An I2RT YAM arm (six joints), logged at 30 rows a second.
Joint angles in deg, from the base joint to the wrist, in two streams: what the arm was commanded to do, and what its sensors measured. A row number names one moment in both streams.
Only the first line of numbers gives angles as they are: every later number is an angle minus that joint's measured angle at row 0.
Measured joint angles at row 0:
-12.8 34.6 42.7 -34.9 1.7 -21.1
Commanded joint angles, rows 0 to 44:
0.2 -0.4 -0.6 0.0 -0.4 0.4
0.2 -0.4 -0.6 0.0 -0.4 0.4
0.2 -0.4 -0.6 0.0 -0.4 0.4
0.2 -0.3 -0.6 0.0 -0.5 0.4
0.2 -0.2 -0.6 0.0 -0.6 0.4
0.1 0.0 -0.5 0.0 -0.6 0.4
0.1 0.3 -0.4 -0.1 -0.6 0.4
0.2 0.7 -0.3 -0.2 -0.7 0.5
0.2 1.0 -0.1 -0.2 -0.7 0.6
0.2 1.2 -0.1 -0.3 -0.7 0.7
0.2 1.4 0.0 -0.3 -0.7 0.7
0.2 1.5 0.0 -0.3 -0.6 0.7
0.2 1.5 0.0 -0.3 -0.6 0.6
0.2 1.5 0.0 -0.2 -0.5 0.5
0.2 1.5 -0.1 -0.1 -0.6 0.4
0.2 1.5 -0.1 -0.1 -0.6 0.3
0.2 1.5 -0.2 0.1 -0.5 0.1
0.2 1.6 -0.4 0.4 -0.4 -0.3
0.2 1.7 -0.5 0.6 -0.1 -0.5
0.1 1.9 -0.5 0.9 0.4 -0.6
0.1 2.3 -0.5 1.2 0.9 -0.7
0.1 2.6 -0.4 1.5 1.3 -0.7
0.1 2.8 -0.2 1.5 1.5 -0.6
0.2 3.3 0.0 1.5 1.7 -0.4
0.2 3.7 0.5 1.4 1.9 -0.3
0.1 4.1 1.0 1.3 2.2 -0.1
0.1 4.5 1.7 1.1 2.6 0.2
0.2 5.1 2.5 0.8 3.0 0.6
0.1 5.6 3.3 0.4 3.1 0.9
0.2 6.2 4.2 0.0 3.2 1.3
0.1 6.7 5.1 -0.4 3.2 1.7
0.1 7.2 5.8 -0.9 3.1 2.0
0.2 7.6 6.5 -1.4 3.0 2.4
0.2 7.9 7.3 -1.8 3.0 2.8
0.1 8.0 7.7 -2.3 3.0 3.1
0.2 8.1 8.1 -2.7 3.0 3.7
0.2 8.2 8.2 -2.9 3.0 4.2
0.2 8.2 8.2 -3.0 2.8 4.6
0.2 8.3 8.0 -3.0 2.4 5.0
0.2 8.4 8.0 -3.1 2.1 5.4
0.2 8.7 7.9 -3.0 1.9 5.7
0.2 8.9 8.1 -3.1 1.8 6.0
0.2 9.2 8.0 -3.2 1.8 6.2
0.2 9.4 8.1 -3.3 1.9 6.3
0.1 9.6 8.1 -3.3 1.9 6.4
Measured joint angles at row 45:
0.0 9.3 6.1 -2.5 2.2 4.7
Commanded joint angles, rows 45 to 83:
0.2 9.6 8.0 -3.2 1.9 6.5
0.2 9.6 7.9 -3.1 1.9 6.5
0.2 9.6 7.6 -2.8 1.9 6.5
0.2 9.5 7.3 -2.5 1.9 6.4
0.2 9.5 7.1 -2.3 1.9 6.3
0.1 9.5 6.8 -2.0 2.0 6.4
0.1 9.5 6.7 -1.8 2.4 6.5
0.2 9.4 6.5 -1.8 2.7 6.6
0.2 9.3 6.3 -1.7 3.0 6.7
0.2 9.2 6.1 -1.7 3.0 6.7
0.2 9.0 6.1 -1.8 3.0 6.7
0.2 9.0 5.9 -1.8 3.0 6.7
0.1 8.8 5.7 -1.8 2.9 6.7
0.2 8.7 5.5 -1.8 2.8 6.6
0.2 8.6 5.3 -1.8 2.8 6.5
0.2 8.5 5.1 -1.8 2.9 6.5
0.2 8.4 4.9 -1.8 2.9 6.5
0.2 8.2 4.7 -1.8 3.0 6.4
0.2 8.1 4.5 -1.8 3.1 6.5
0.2 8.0 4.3 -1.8 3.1 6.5
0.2 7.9 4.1 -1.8 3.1 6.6
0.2 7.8 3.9 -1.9 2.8 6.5
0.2 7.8 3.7 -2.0 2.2 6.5
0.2 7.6 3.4 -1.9 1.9 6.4
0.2 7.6 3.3 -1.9 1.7 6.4
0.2 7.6 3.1 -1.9 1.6 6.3
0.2 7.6 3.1 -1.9 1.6 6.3
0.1 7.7 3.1 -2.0 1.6 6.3
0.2 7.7 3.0 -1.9 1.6 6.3
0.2 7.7 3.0 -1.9 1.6 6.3
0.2 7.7 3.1 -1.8 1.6 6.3
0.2 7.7 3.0 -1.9 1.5 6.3
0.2 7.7 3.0 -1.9 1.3 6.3
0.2 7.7 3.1 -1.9 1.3 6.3
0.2 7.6 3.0 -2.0 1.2 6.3
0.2 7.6 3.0 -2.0 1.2 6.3
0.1 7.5 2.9 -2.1 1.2 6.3
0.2 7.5 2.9 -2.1 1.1 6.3
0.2 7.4 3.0 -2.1 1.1 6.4
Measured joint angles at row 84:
0.0 8.1 4.4 -2.8 1.5 6.0
